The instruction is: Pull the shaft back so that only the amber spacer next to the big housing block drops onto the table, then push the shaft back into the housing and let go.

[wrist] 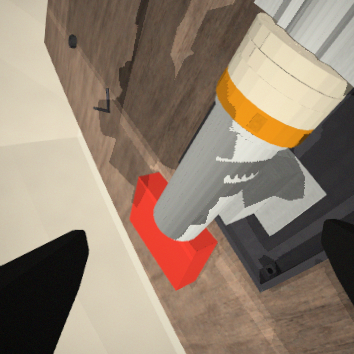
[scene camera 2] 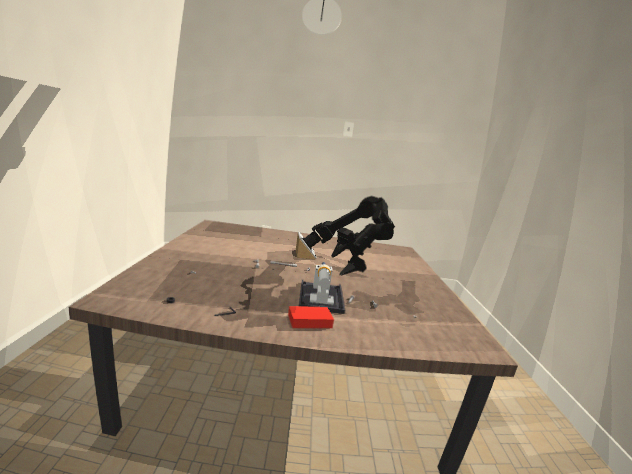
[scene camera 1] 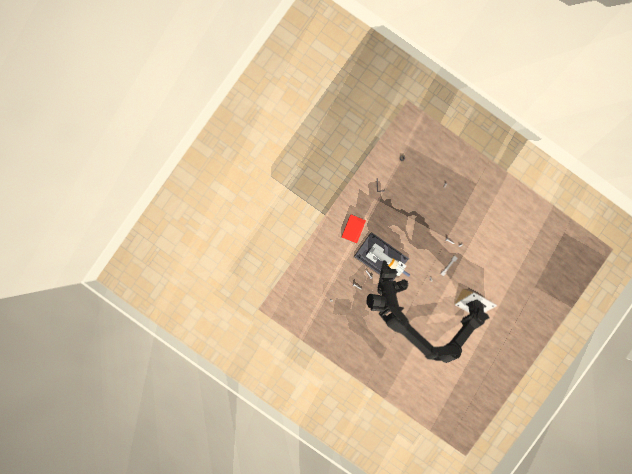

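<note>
A thick grey shaft slants up from the dark tray. An orange-amber ring sits around its upper part, against a cream ringed section. Ridged light-grey metal, seemingly the housing block, adjoins the cream section at the top right of the wrist view. It is hard to tell apart in the scene views. My gripper is open and empty, near the assembly's upper end. Its black fingers stand wide apart, low at both sides of the wrist view.
A red block lies beside the tray. A wrench, a hex key, a dark nut and small screws lie around on the table.
</note>
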